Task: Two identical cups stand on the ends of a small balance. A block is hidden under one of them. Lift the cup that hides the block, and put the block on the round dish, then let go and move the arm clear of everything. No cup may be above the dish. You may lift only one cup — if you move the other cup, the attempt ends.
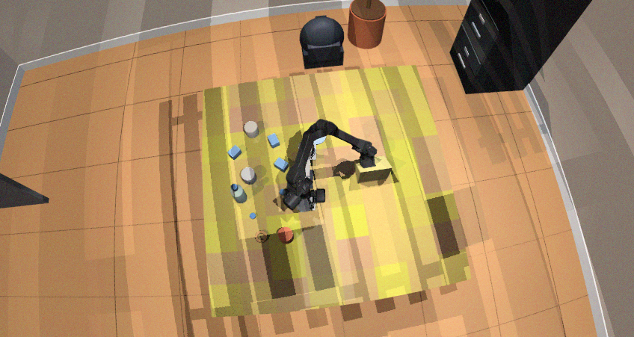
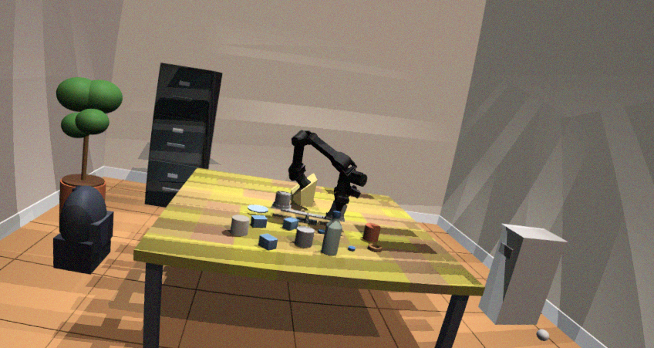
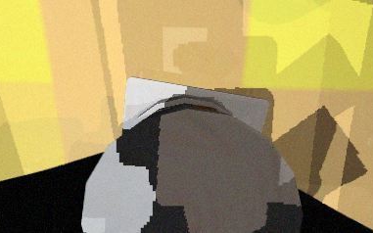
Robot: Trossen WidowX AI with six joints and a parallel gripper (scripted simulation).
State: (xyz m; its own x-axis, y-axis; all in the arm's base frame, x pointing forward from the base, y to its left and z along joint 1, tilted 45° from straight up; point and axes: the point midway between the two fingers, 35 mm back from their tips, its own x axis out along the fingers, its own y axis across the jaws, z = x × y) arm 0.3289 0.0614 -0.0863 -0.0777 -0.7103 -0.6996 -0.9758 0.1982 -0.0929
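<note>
The grey block is 1 cm to the right of my gripper tip and 1 cm below it. Round my gripper tip: brown ring 25 cm ahead, 12 cm to the left, 7 cm below; then pale blue round dish 13 cm behind, 36 cm to the right, 7 cm below.
</note>
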